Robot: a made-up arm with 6 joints. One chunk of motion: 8 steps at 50 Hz.
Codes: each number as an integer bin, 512 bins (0 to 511) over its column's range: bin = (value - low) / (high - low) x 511, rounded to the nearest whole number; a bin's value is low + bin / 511 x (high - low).
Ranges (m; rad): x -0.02..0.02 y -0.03..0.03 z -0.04..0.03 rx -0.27..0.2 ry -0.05..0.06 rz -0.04..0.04
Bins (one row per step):
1: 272 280 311 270 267 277
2: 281 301 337 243 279 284
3: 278 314 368 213 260 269
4: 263 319 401 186 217 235
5: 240 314 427 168 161 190
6: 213 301 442 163 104 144
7: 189 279 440 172 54 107
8: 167 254 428 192 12 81
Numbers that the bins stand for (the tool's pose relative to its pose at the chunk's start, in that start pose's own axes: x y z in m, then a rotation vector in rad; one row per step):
1: 0.0013 0.0029 0.0026 -0.0217 0.0075 0.0034
2: 0.0020 0.0053 0.0062 -0.0465 0.0101 0.0045
3: 0.0018 0.0069 0.0104 -0.0741 0.0060 0.0021
4: 0.0006 0.0075 0.0149 -0.0989 -0.0033 -0.0032
5: -0.0012 0.0069 0.0185 -0.1155 -0.0153 -0.0103
6: -0.0033 0.0053 0.0205 -0.1201 -0.0276 -0.0175
7: -0.0052 0.0028 0.0203 -0.1118 -0.0384 -0.0232
8: -0.0069 -0.0002 0.0186 -0.0934 -0.0474 -0.0273

